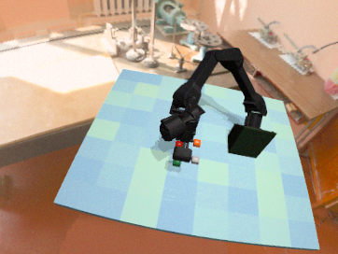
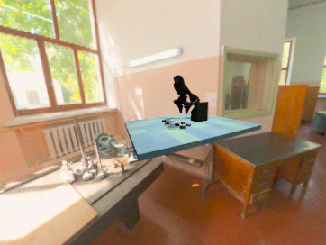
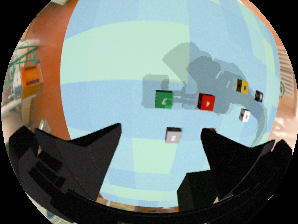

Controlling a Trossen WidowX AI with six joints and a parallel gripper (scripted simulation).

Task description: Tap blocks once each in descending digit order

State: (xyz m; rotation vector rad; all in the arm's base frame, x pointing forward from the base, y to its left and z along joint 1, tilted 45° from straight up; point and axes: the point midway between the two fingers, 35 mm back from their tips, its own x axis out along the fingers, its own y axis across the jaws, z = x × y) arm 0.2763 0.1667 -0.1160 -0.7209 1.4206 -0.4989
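My gripper tip is 8 cm short of the black block, 31 cm to the left of it and 12 cm above it. The rest, counted from my gripper tip: green block 1 cm to the right, 12 cm below; red block 2 cm ahead, 10 cm to the right, 12 cm below; grey block 7 cm behind, 5 cm to the right, 12 cm below.
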